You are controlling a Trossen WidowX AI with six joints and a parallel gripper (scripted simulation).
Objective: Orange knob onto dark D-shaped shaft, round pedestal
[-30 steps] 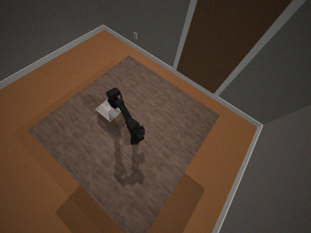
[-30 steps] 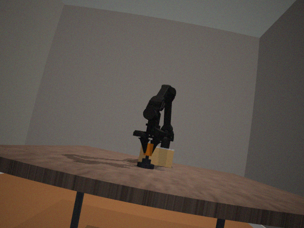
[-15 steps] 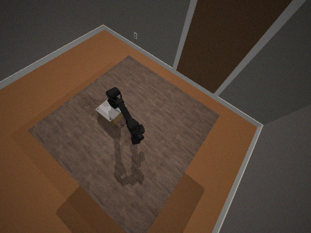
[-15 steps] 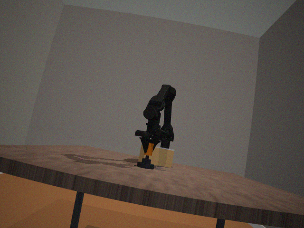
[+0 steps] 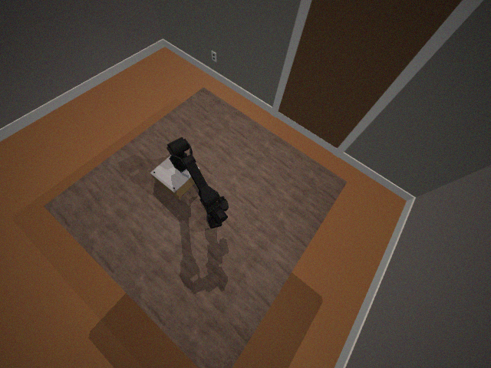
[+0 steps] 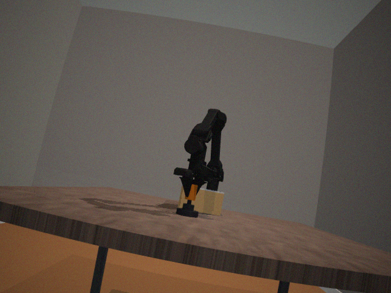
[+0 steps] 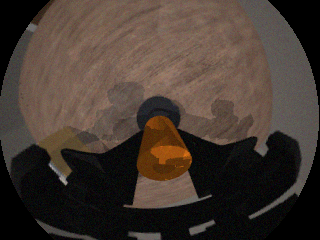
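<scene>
My gripper tip is now 2 cm below the orange knob. Round my gripper tip: pedestal (4 cm below).
</scene>
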